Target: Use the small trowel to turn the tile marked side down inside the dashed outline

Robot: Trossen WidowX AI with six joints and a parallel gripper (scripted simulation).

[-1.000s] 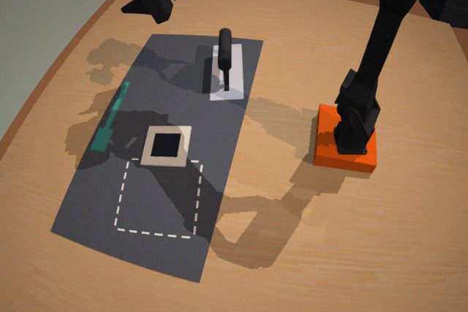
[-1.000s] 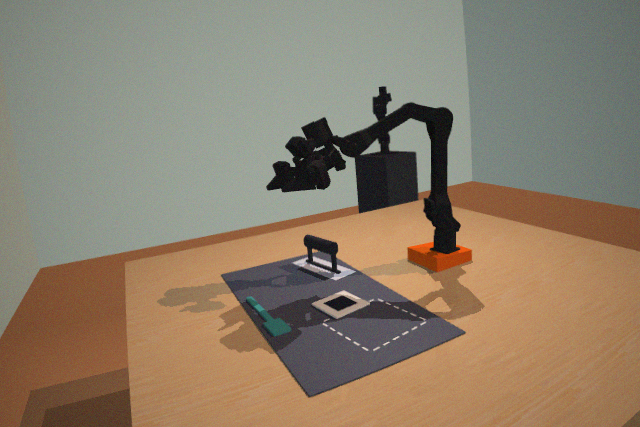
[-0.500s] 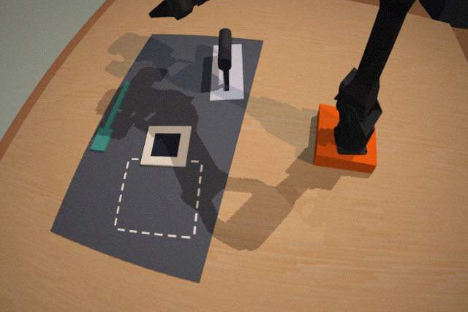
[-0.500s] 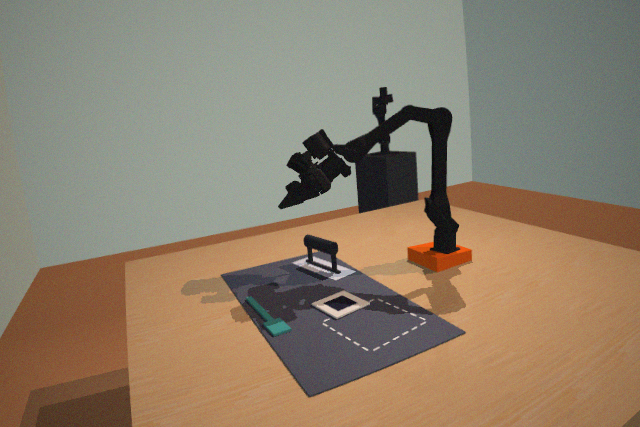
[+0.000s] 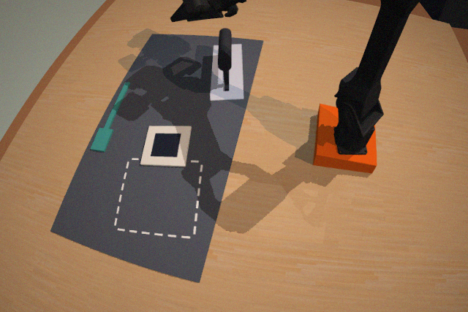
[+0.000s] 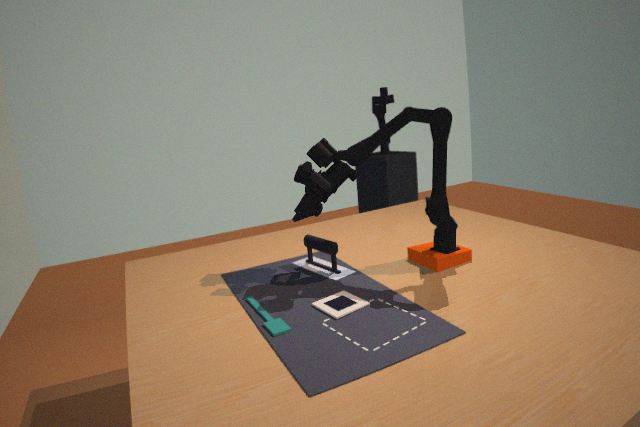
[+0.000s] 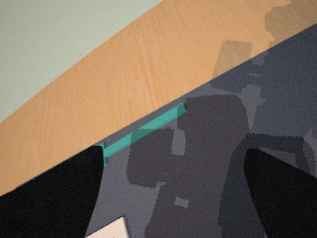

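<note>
My gripper tip is 5 cm short of the mat, 14 cm to the right of it and 20 cm above it. Also, from my gripper tip: tile (3 cm ahead, 21 cm to the left, 17 cm below); then teal trowel (19 cm ahead, 14 cm to the left, 17 cm below).
</note>
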